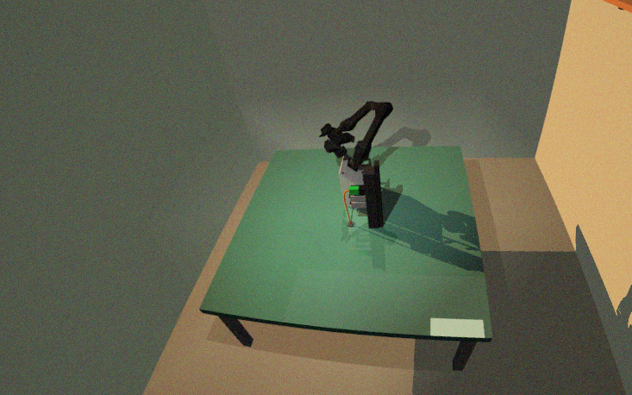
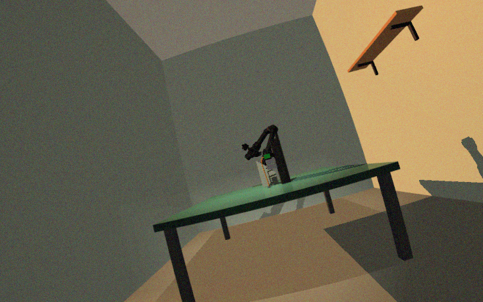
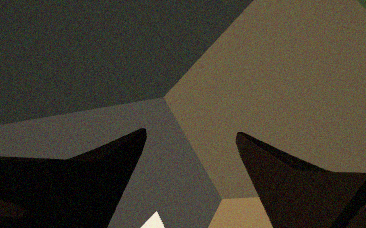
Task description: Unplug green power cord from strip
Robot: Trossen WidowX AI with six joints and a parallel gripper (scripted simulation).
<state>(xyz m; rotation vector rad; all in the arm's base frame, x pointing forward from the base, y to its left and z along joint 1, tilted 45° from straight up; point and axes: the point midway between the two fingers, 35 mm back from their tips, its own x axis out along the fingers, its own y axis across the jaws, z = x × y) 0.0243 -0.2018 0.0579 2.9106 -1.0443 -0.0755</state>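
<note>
Now: gripper tip 20 cm short of the green plug, 17 cm to the right of it and 14 cm above it.
</note>
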